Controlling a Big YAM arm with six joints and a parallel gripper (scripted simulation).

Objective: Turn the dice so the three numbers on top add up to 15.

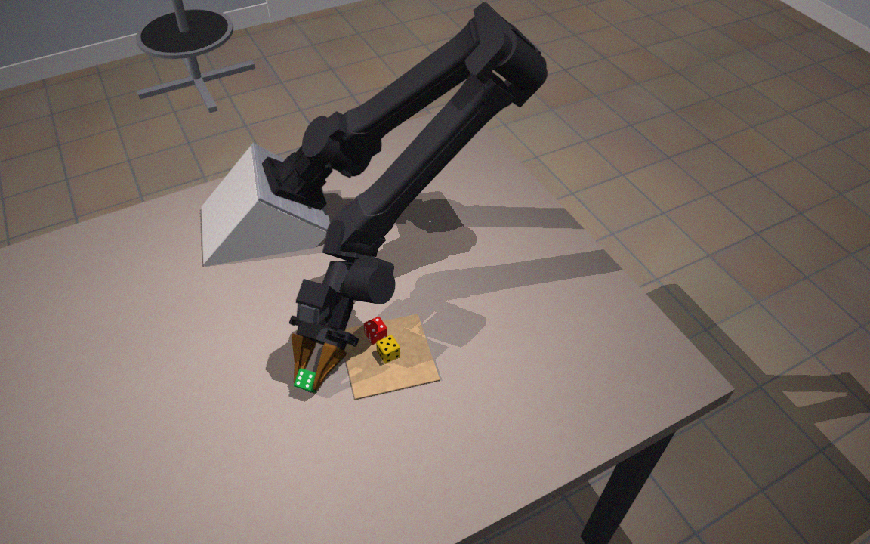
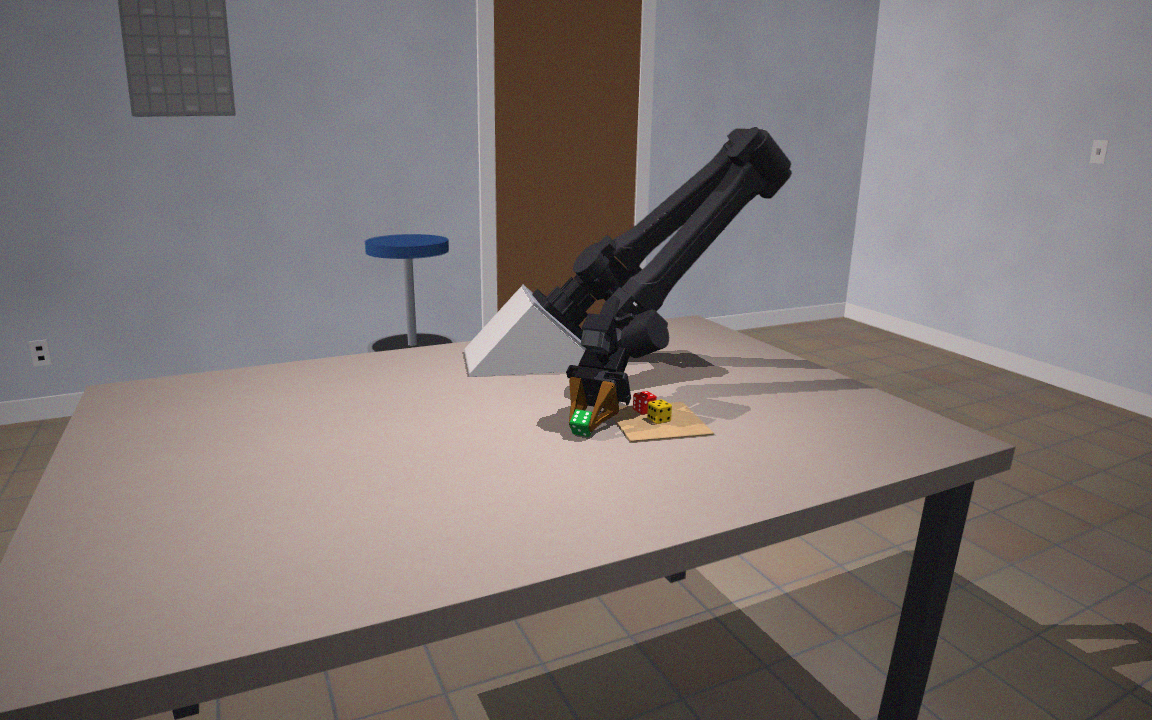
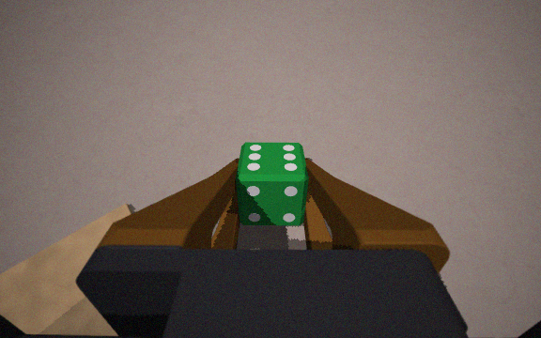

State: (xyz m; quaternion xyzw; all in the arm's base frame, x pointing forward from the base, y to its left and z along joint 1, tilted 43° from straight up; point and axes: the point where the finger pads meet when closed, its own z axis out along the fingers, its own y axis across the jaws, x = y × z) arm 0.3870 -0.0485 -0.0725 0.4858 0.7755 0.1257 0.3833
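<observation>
The green die lies right at my hand. Also, from my hand: yellow die 14 cm to the left, 1 cm behind; then tan mat 14 cm to the left, 2 cm below, 1 cm behind; then red die 14 cm to the left, 6 cm behind.
</observation>
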